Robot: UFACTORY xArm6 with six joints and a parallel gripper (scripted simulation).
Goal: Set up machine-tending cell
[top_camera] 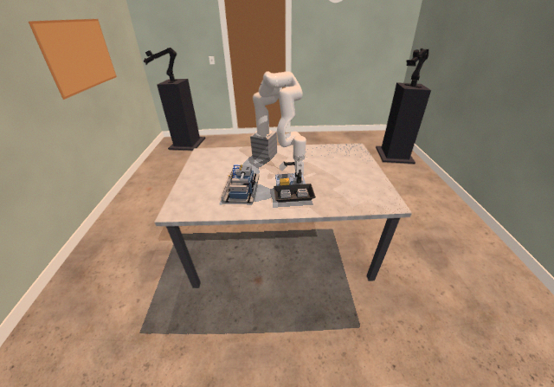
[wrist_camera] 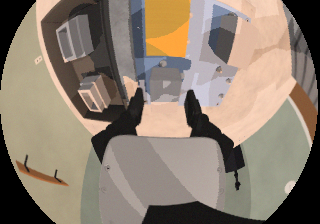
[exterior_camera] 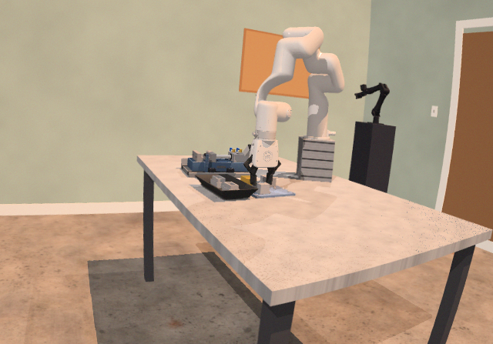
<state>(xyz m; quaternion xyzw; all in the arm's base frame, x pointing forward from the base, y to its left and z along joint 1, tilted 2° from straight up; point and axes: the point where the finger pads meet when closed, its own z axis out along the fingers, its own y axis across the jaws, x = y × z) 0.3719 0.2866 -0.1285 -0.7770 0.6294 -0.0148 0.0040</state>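
My hand is 9 cm to the left of the brass blank, 3 cm above it and 2 cm short of it. Round my hand: blue vise 36 cm to the right, 8 cm ahead, 1 cm below.
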